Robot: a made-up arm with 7 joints. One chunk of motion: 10 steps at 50 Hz.
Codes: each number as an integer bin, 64 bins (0 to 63) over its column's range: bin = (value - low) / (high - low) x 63, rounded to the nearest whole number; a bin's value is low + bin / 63 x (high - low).
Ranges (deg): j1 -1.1..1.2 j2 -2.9..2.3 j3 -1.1..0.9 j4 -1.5..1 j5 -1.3..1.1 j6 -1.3..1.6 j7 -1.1..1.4
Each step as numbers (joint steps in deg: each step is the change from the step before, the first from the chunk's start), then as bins.
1 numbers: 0.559 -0.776 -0.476 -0.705 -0.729 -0.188 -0.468
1 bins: 45 26 20 20 15 24 16
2 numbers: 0.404 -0.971 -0.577 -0.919 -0.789 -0.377 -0.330
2 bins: 41 23 16 15 13 20 19
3 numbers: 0.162 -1.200 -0.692 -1.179 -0.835 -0.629 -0.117
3 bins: 35 21 13 8 12 15 25
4 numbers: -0.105 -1.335 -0.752 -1.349 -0.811 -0.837 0.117
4 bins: 27 19 11 4 13 10 31
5 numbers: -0.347 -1.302 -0.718 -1.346 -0.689 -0.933 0.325
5 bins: 21 19 12 4 16 8 36
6 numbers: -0.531 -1.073 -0.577 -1.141 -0.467 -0.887 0.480
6 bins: 16 22 16 9 22 9 40
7 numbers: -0.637 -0.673 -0.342 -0.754 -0.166 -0.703 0.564
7 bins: 13 27 24 19 30 13 42
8 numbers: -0.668 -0.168 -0.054 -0.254 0.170 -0.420 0.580
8 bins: 12 33 33 31 39 19 42
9 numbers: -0.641 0.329 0.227 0.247 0.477 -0.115 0.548
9 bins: 13 39 42 44 47 26 42
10 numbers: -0.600 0.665 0.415 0.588 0.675 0.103 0.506
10 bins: 14 43 48 53 52 30 40
